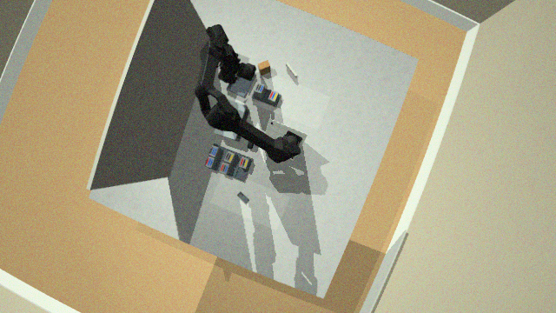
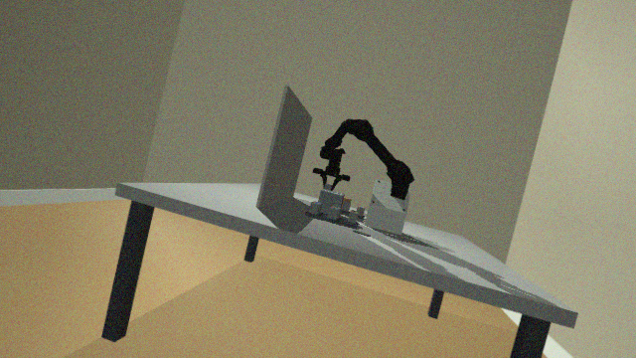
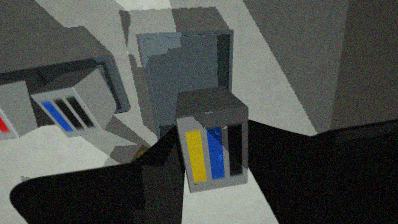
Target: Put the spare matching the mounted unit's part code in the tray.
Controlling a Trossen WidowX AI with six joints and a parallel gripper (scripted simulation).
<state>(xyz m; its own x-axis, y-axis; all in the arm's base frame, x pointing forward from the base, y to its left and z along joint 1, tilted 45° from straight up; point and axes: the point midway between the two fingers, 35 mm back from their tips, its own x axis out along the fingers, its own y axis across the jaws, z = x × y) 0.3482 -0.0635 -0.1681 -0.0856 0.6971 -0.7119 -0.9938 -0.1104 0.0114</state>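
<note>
The flat grey-blue tray is 10 mm behind my gripper tip and 80 mm below it. Round my gripper tip: mounted unit (70 mm behind, 210 mm to the left, 40 mm below); then thin stick (200 mm behind, 160 mm to the right, 80 mm below); then orange block (80 mm behind, 100 mm to the right, 50 mm below).
</note>
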